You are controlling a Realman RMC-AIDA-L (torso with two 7-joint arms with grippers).
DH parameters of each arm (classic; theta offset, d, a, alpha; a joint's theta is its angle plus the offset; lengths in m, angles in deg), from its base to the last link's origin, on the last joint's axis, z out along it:
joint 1: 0 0.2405 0 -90
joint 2: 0 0 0 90
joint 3: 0 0.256 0 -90
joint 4: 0 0 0 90
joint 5: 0 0.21 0 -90
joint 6: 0 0 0 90
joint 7: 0 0.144 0 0
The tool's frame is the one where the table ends.
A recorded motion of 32 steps. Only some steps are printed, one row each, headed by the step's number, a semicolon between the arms.
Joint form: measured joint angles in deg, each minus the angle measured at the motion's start. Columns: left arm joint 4, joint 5, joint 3, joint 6, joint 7, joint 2, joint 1; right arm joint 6, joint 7, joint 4, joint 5, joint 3, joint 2, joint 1.
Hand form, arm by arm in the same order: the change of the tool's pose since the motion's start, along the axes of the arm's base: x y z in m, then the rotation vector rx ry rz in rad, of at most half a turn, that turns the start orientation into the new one. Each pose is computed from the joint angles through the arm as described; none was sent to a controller.
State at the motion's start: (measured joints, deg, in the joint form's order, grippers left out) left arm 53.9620 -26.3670 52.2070 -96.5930 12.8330 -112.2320 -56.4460; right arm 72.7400 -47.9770 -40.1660 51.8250 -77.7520 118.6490 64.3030
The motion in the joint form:
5: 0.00 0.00 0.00 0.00 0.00 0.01 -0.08; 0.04 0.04 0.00 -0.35 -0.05 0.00 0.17
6: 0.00 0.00 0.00 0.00 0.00 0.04 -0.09; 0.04 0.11 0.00 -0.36 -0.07 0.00 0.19
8: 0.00 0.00 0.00 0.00 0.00 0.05 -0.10; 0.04 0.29 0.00 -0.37 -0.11 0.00 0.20
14: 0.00 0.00 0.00 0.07 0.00 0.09 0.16; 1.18 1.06 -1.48 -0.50 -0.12 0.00 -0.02
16: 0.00 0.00 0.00 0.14 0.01 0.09 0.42; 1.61 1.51 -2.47 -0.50 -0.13 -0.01 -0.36
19: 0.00 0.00 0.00 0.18 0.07 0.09 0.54; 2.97 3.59 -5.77 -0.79 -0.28 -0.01 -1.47
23: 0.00 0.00 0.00 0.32 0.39 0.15 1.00; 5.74 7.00 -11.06 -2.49 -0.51 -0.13 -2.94
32: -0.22 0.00 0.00 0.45 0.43 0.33 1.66; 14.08 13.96 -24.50 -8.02 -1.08 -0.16 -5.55
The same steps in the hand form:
5: 0.0006 0.0002 0.0001 0.0001 0.0001 -0.0014; -0.0004 0.0003 0.0001 0.0007 -0.0065 0.0041
6: 0.0006 0.0003 0.0003 0.0006 0.0004 -0.0016; -0.0005 0.0003 0.0000 0.0008 -0.0069 0.0034
8: 0.0007 0.0004 0.0004 0.0007 0.0005 -0.0017; -0.0005 0.0002 0.0000 0.0010 -0.0073 0.0009
14: -0.0013 0.0000 0.0007 0.0024 0.0008 0.0023; -0.0040 -0.0014 0.0023 -0.0048 -0.0058 0.0031
16: -0.0032 -0.0006 0.0007 0.0035 0.0008 0.0063; -0.0053 -0.0020 0.0039 -0.0036 -0.0020 0.0030
19: -0.0041 -0.0008 0.0007 0.0038 0.0010 0.0071; -0.0093 -0.0041 0.0092 0.0032 0.0056 -0.0045
23: -0.0075 -0.0016 0.0013 0.0049 0.0024 0.0091; -0.0137 -0.0075 0.0191 0.0158 -0.0082 -0.0107
32: -0.0133 -0.0030 0.0021 0.0067 0.0039 0.0220; -0.0265 -0.0205 0.0449 0.0493 -0.0807 0.0090

